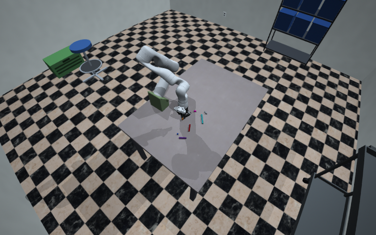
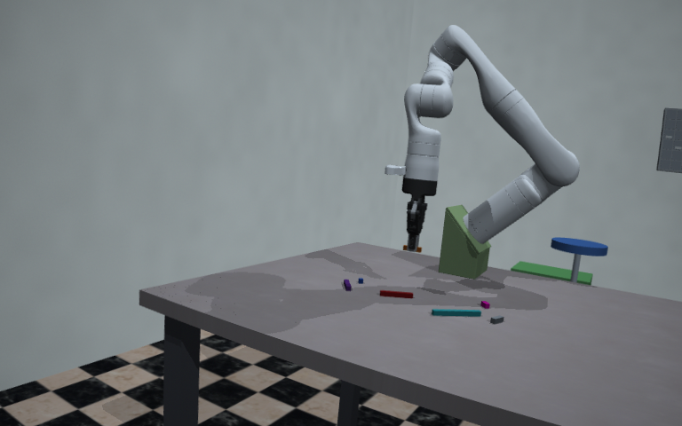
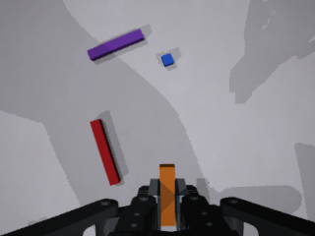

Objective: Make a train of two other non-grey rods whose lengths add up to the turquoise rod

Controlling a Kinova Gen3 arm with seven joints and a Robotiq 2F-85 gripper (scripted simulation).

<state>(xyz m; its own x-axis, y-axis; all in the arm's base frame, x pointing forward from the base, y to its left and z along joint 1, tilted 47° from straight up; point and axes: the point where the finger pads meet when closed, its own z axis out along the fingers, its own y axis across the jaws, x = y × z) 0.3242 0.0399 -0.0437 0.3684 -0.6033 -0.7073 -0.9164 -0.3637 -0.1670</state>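
Now: hand 6 cm short of the red rod, 1 cm to the right of it and 11 cm above it. The rest, counted from my hand: purple rod: 9 cm ahead, 10 cm to the right, 11 cm below; small blue rod: 4 cm ahead, 10 cm to the right, 11 cm below; orange rod: 1 cm below.
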